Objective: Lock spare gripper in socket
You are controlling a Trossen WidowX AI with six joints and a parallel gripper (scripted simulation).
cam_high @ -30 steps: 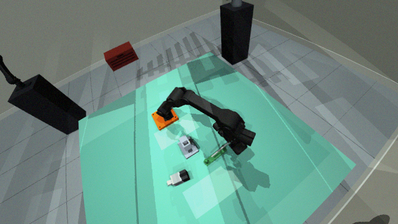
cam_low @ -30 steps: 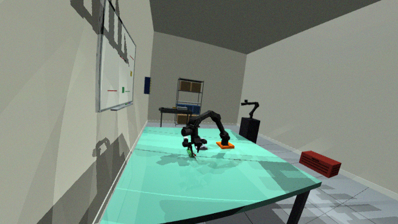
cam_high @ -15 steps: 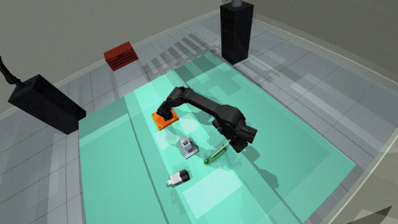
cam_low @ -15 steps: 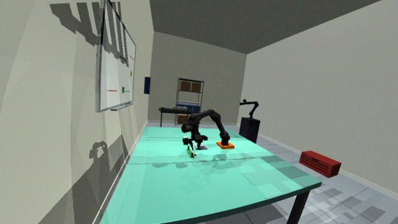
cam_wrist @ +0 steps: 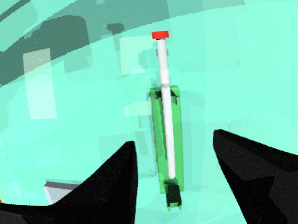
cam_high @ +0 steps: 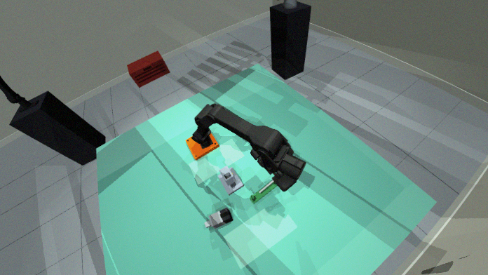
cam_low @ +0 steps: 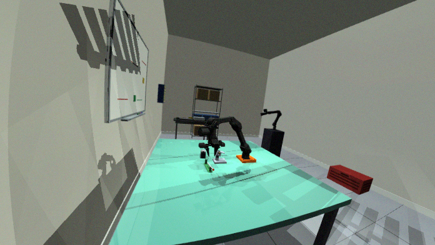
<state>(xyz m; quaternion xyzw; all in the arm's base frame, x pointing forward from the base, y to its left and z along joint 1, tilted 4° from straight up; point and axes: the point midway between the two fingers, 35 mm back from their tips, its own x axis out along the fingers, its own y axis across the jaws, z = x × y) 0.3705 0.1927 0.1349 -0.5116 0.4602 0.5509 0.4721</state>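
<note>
Right now my gripper tip is 1 cm short of the green bracket strip, 6 cm to the left of it and 10 cm above it. Round my gripper tip: mount socket 10 cm behind, 16 cm to the right, 7 cm below; spare gripper 2 cm ahead, 28 cm to the right, 9 cm below.
</note>
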